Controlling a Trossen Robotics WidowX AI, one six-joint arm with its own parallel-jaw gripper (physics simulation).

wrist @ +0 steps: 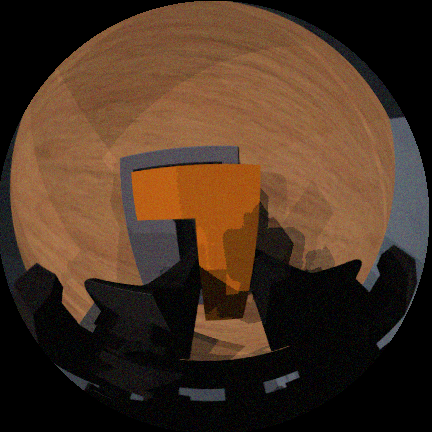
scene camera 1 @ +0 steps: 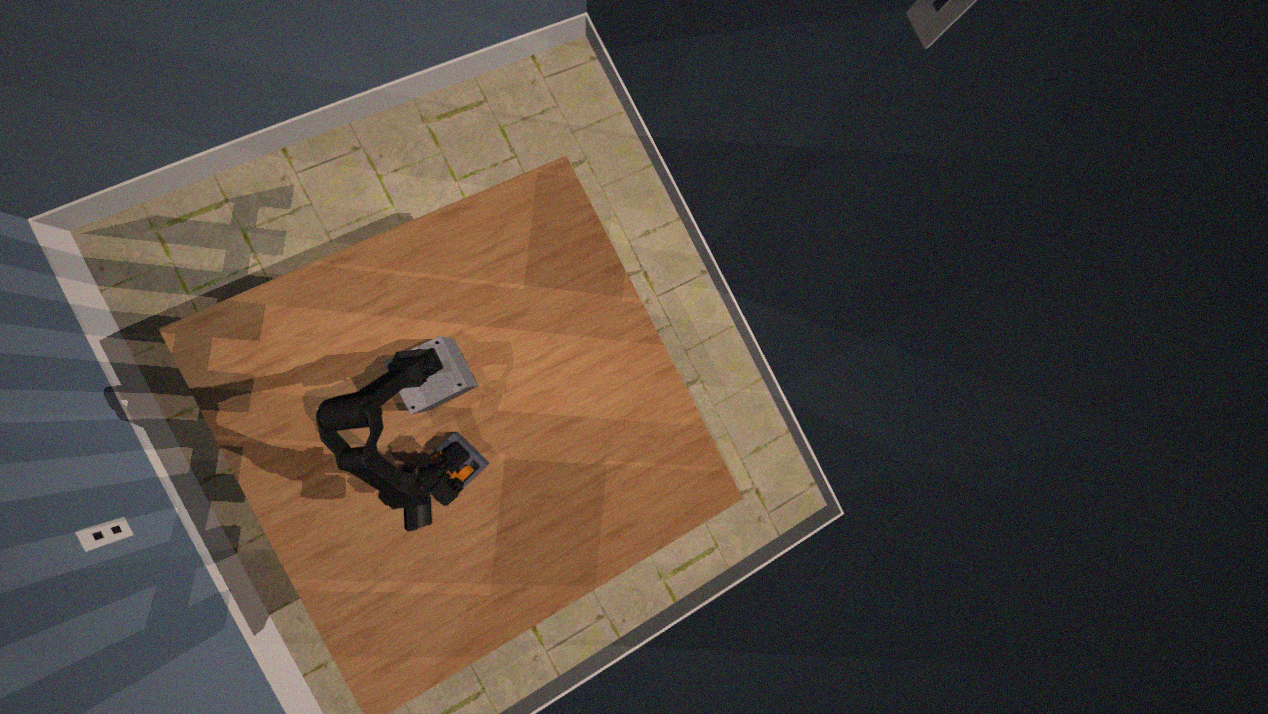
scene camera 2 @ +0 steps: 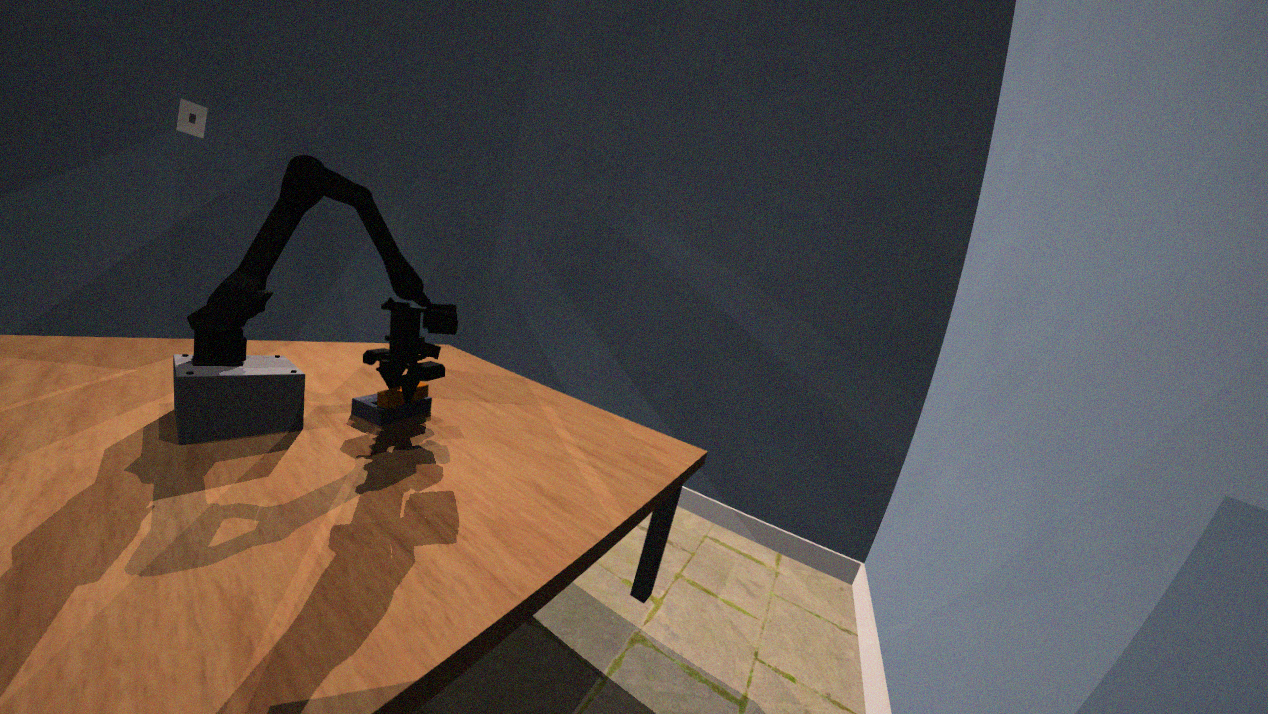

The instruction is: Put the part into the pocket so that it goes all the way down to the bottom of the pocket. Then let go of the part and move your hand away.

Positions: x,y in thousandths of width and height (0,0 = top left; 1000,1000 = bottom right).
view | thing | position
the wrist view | my gripper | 513,578
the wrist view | orange L-shaped part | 517,459
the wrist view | pocket block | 365,566
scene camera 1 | my gripper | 354,655
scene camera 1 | pocket block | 376,646
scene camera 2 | my gripper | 317,562
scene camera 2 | pocket block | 288,571
